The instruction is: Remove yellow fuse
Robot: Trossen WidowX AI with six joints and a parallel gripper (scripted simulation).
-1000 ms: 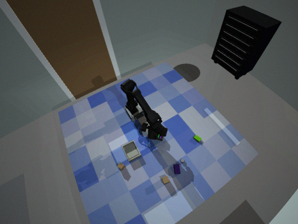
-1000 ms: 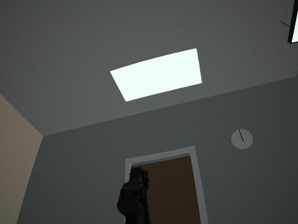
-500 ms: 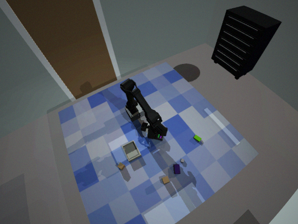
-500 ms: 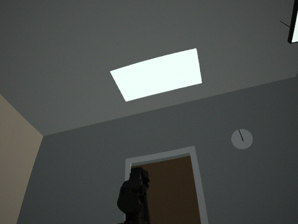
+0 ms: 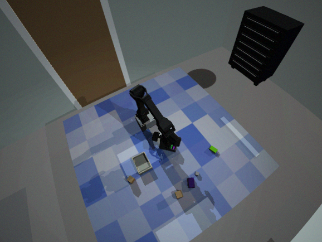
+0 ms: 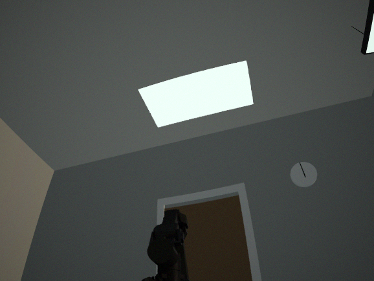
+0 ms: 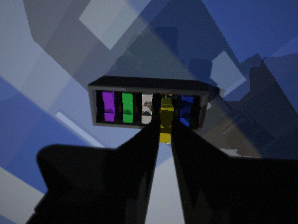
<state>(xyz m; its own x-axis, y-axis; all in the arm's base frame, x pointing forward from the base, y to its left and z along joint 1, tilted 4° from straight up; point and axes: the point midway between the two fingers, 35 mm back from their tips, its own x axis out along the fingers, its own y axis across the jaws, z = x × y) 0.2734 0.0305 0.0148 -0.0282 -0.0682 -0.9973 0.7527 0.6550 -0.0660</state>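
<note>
The white fuse lies 4 cm below my gripper tip, 1 cm to the left of it and 1 cm ahead of it. Round my gripper tip: blue fuse (4 cm below, 1 cm to the right, 1 cm behind); yellow fuse (1 cm below); green fuse (4 cm below, 3 cm ahead, 2 cm to the left).
</note>
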